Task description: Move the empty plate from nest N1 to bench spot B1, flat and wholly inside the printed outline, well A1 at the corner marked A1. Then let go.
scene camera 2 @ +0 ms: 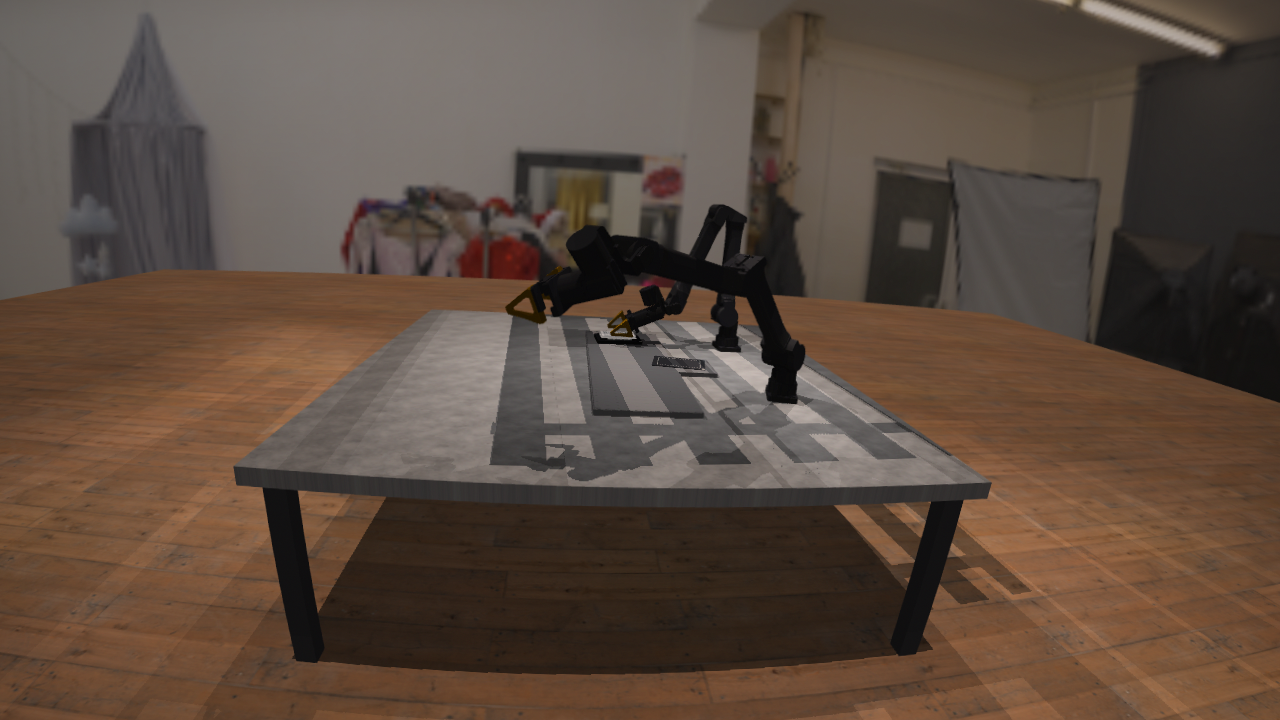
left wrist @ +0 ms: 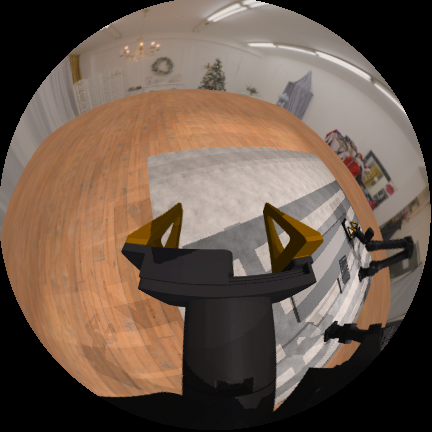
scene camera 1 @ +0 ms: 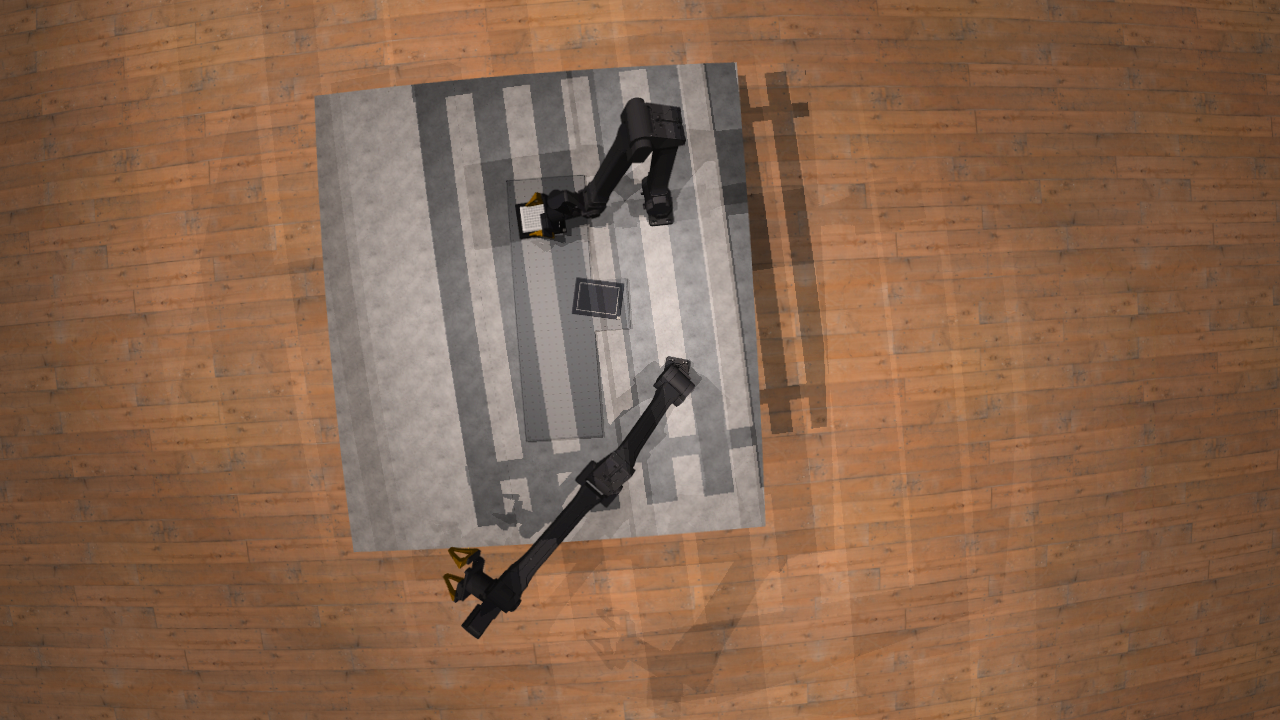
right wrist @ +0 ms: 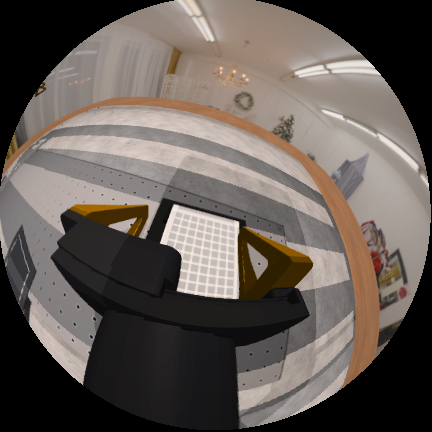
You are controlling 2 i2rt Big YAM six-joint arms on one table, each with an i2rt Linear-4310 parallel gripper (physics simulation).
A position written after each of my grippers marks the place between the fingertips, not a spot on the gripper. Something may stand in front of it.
Note:
My left gripper [scene camera 2: 518, 301] is open and holds nothing. My right gripper [scene camera 1: 528, 220] is open, with nothing in its grasp. Also in view: a plate [right wrist: 207, 243]. Further things: a dark rectangular block [scene camera 1: 596, 298].
My left gripper also shows in the left wrist view [left wrist: 223, 206] and in scene camera 1 [scene camera 1: 447, 561]. My right gripper shows as well in the right wrist view [right wrist: 192, 221].

